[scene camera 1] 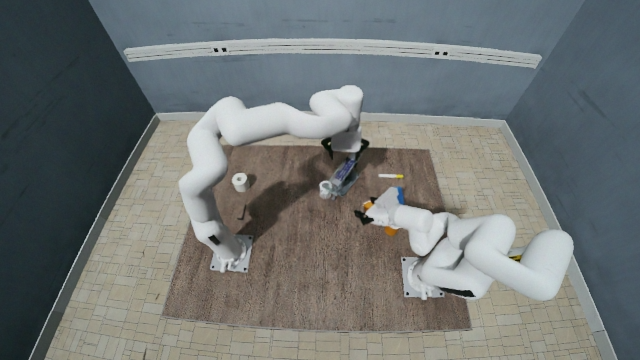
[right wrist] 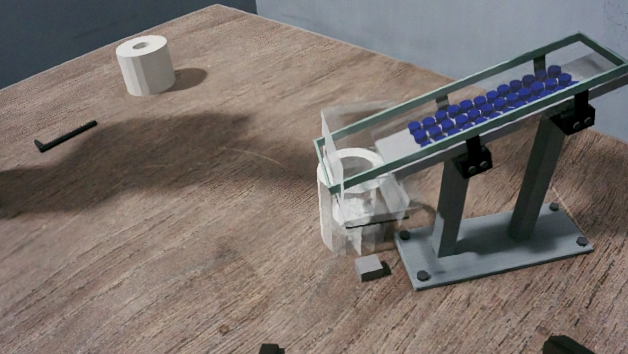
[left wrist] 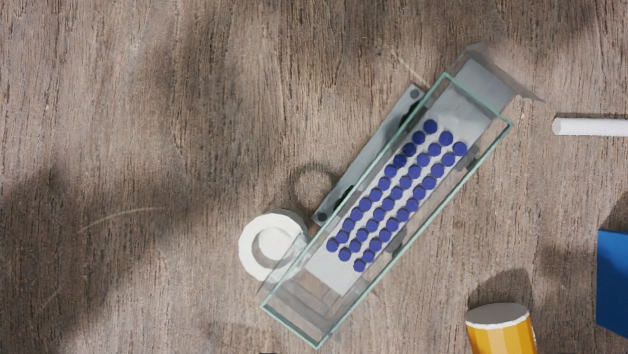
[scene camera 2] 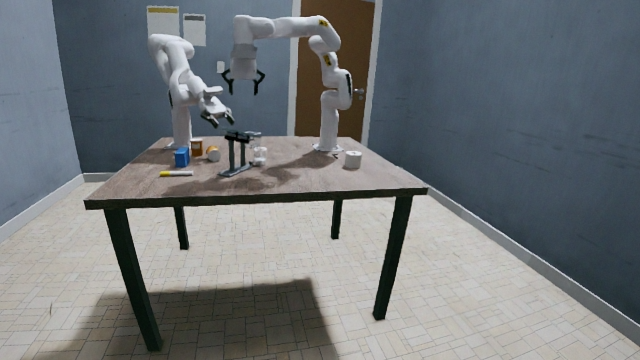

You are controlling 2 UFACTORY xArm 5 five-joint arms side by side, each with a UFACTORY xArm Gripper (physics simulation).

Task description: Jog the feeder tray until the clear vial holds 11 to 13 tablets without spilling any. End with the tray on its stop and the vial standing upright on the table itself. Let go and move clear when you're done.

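Places are measured from the left arm's base along level axes (x ahead, y left, z up), in metres.
Pixels of known places: left gripper, between the fingertips: (scene camera 1: 344, 157) (scene camera 2: 243, 95); right gripper, between the fingertips: (scene camera 1: 363, 206) (scene camera 2: 225, 125); left arm's base, origin of its link: (scene camera 1: 232, 252) (scene camera 2: 327, 147); right arm's base, origin of its link: (scene camera 2: 183, 145).
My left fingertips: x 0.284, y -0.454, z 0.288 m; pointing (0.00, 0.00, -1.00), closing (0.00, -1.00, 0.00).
For each thing: its middle in the pictures, then the offset to it from my left fingertips.
- clear vial, middle of its body: (right wrist: 352, 203) (left wrist: 276, 242) (scene camera 2: 260, 157) (scene camera 1: 325, 190) dx +0.016, dy +0.067, dz -0.253 m
- blue box, middle of its body: (scene camera 2: 182, 157) (scene camera 1: 396, 198) dx -0.020, dy -0.259, dz -0.258 m
- lying amber bottle, middle of its body: (left wrist: 504, 352) (scene camera 2: 213, 153) dx -0.083, dy -0.138, dz -0.261 m
- marker, middle of its body: (left wrist: 617, 127) (scene camera 2: 176, 173) (scene camera 1: 390, 176) dx +0.123, dy -0.254, dz -0.280 m
- white roll, middle of its body: (right wrist: 146, 65) (scene camera 2: 353, 159) (scene camera 1: 241, 182) dx +0.051, dy +0.473, dz -0.258 m
- black hex key, middle of its body: (right wrist: 65, 132) dx -0.093, dy +0.447, dz -0.285 m
- small grey block, middle of its body: (right wrist: 368, 268) dx -0.009, dy +0.029, dz -0.282 m
The clear vial (scene camera 1: 325, 190) (scene camera 2: 260, 156) (right wrist: 327, 220) stands upright under the low end of the sloping feeder tray (left wrist: 325, 272) (right wrist: 397, 146). Its rim is thick and white; no blue tablets can be made out in it. Several rows of blue tablets (left wrist: 396, 193) (right wrist: 500, 104) lie on the tray, which sits on a grey two-post stand (scene camera 2: 234, 171) (right wrist: 500, 250). My left gripper (scene camera 1: 345, 156) (scene camera 2: 243, 93) is open and empty, high above the tray. My right gripper (scene camera 2: 222, 123) (right wrist: 416, 347) is open and empty, tilted toward the tray from the bottles' side and apart from it.
A blue box (scene camera 1: 400, 195) (scene camera 2: 182, 157), a lying amber bottle (scene camera 2: 213, 154) (left wrist: 500, 342) and a standing one (scene camera 2: 197, 147) are beside the right gripper. A marker (scene camera 1: 390, 176) lies behind them. A white roll (scene camera 1: 240, 184) (right wrist: 147, 72) and black hex key (right wrist: 67, 136) are farther left. A small grey block (right wrist: 369, 267) is near the vial.
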